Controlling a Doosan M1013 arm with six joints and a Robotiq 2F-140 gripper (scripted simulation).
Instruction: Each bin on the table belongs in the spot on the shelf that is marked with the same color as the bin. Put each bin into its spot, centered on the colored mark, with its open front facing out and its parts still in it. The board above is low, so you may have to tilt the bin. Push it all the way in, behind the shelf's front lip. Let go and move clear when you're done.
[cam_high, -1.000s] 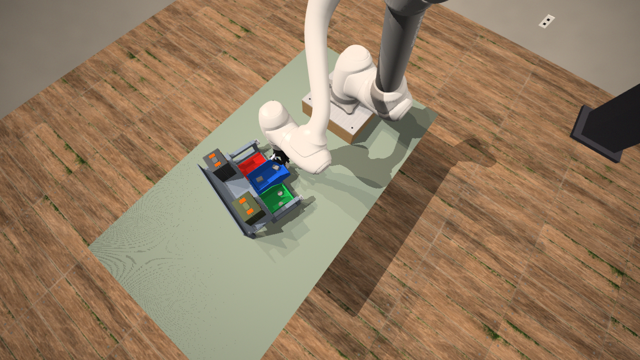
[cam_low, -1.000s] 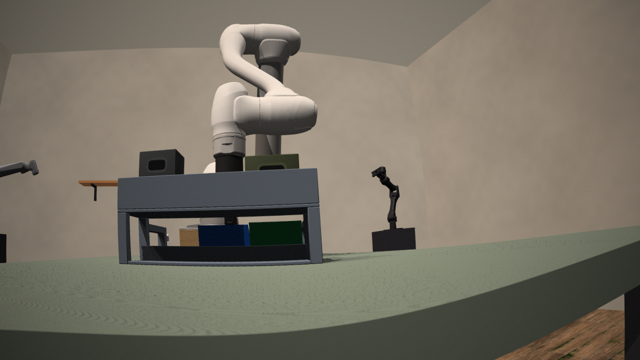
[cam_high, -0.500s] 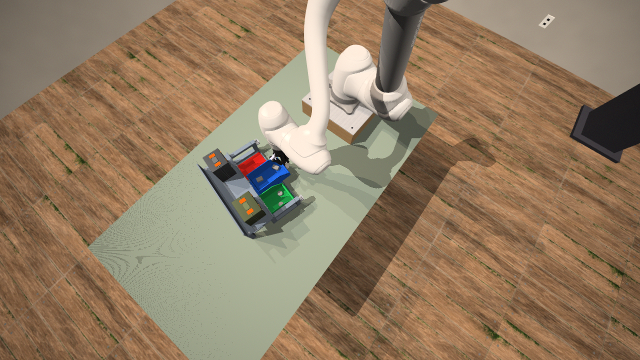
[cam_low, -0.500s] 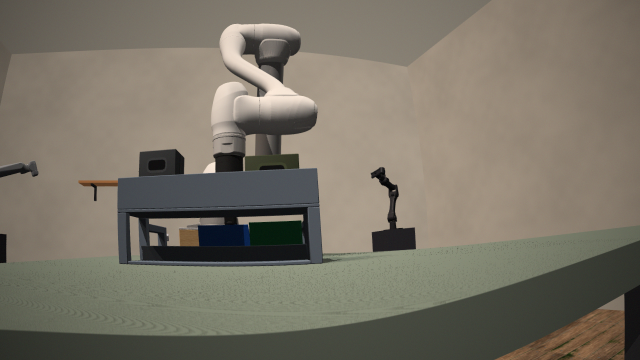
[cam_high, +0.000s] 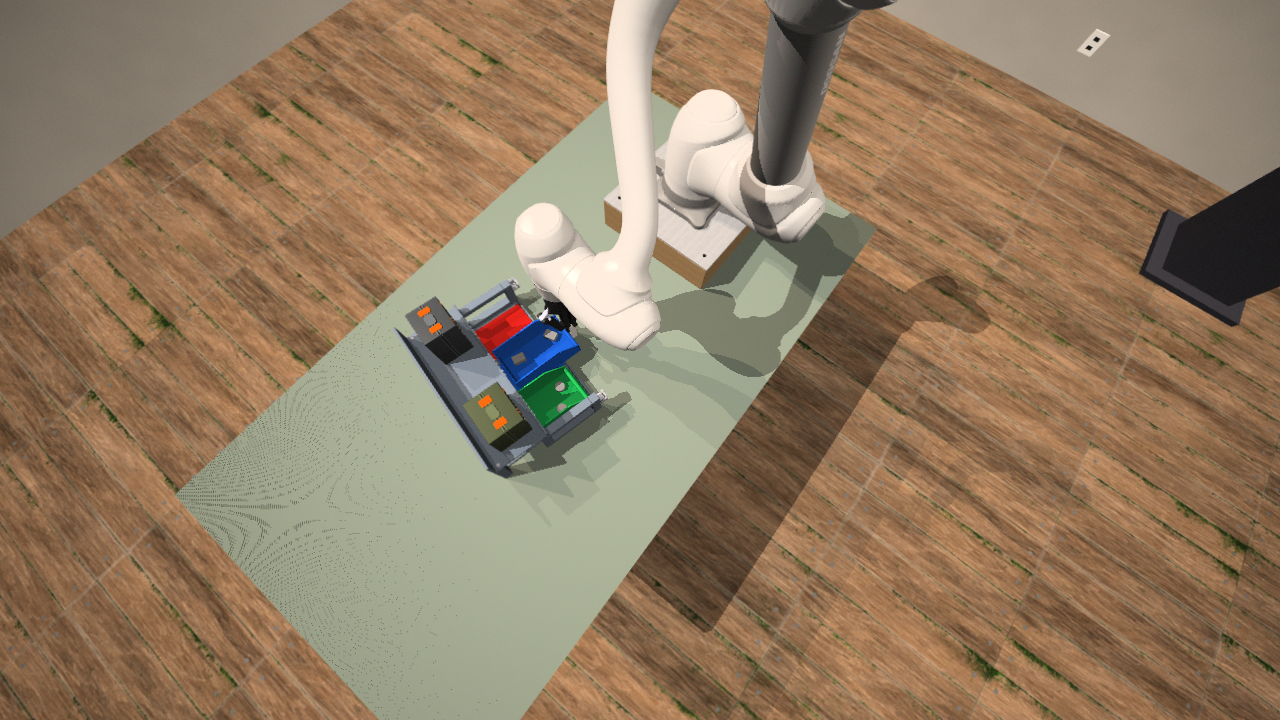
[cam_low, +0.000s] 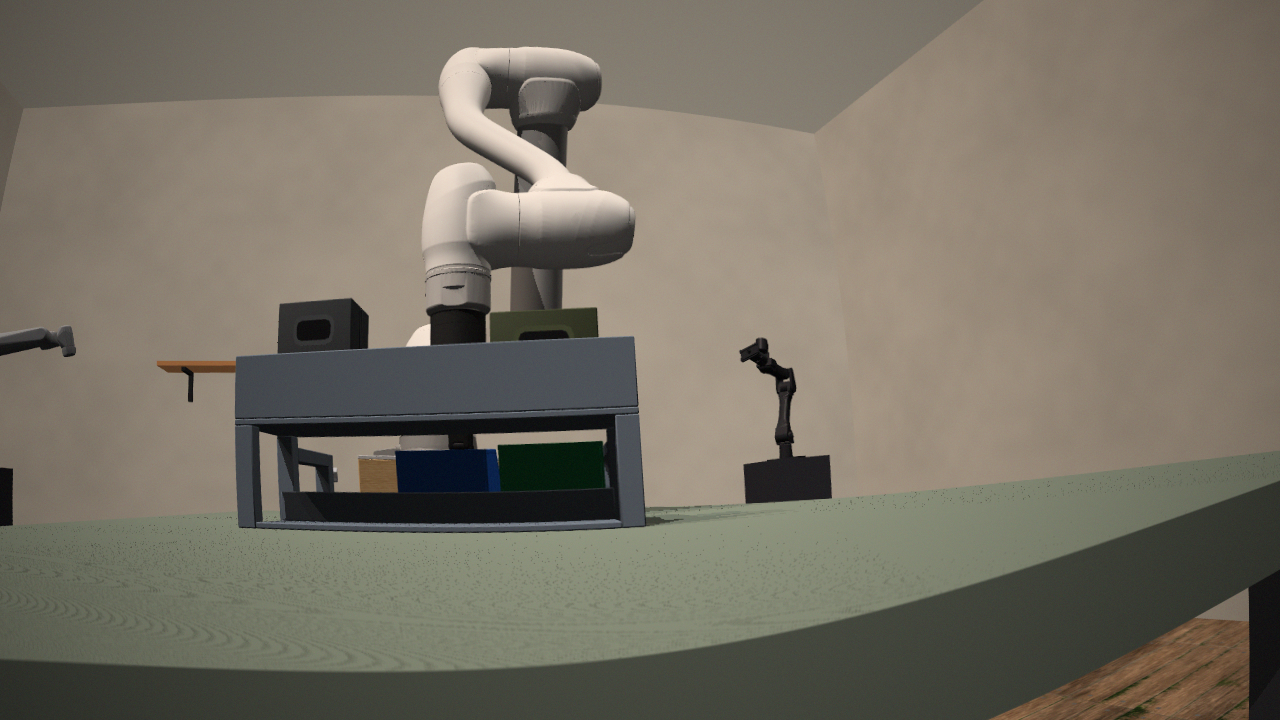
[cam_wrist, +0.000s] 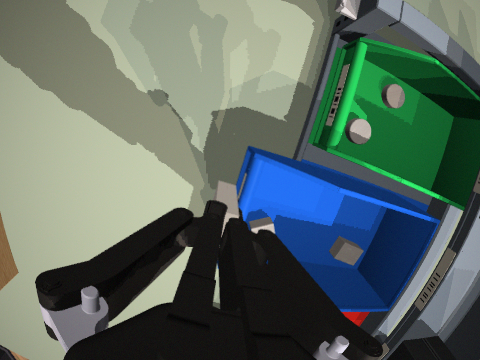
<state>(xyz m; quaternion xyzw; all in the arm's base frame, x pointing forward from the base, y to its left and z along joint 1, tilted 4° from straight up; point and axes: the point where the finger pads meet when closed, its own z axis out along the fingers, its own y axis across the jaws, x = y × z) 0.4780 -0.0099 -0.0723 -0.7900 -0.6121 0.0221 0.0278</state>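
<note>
Right now the blue bin is 9 cm ahead of my hand and 2 cm to the right of it. Round my hand: black box 21 cm ahead, 17 cm to the right, 11 cm above; then olive box 27 cm ahead, 10 cm above, 5 cm to the left; then green bin 18 cm ahead, 8 cm to the left, 1 cm below.
</note>
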